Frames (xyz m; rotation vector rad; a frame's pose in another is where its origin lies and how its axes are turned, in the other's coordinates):
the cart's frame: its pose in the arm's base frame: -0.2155 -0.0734 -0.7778 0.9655 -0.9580 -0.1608
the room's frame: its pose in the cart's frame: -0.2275 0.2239 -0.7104 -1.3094 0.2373 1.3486
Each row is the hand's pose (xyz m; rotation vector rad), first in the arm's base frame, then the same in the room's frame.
Working: the arm's base frame: its pose in the room's frame: -0.0672 -1.0933 0.0777 0.9092 0.8515 -0.4334

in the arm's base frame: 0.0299 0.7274 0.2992 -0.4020 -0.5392 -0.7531
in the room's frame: 0.5616 -0.9313 0.5225 0.0488 0.7141 -1.0592
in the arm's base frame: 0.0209 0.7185 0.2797 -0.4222 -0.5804 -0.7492
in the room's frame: 0.5415 -0.9203 0.5187 0.0211 0.6759 -1.0585
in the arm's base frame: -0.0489 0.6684 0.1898 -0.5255 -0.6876 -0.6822
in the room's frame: 0.4256 -0.8753 0.5190 -0.0664 0.5618 -0.9860
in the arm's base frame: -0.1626 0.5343 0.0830 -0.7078 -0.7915 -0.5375
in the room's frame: 0.2206 -0.8641 0.5060 -0.1845 0.4296 -0.8144
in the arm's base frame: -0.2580 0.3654 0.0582 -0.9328 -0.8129 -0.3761
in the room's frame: 0.0413 -0.9401 0.4879 -0.3112 0.3645 -0.5885
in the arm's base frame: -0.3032 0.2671 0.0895 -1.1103 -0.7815 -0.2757
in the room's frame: -0.0359 -1.0220 0.4842 -0.4127 0.3599 -0.4184
